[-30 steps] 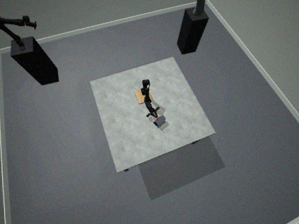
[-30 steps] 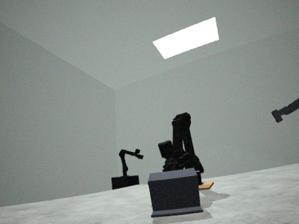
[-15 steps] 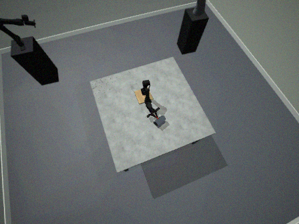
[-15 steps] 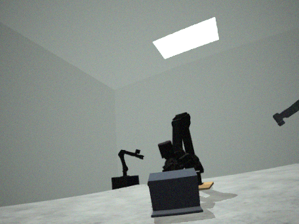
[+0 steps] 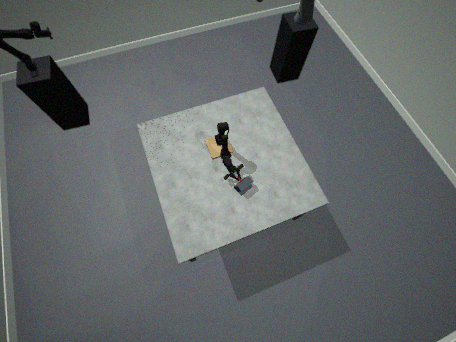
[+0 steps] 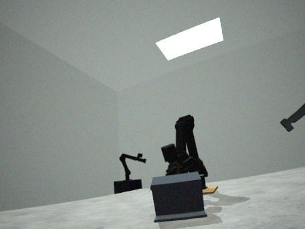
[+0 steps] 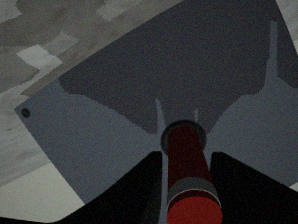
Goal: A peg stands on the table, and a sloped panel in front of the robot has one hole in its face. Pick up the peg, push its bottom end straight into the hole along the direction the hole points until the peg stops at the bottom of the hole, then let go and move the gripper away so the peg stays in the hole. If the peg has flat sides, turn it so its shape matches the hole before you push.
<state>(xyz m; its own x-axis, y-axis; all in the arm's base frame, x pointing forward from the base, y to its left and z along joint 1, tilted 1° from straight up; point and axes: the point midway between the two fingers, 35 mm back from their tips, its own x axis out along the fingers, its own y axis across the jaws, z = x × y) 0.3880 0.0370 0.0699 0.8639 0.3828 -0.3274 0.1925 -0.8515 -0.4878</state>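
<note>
The round red peg lies 20 mm behind my gripper tip and 10 mm to the right of it. From my gripper tip the other things lie so: blue-grey block: 40 mm ahead, 20 mm to the left, 20 mm below.
</note>
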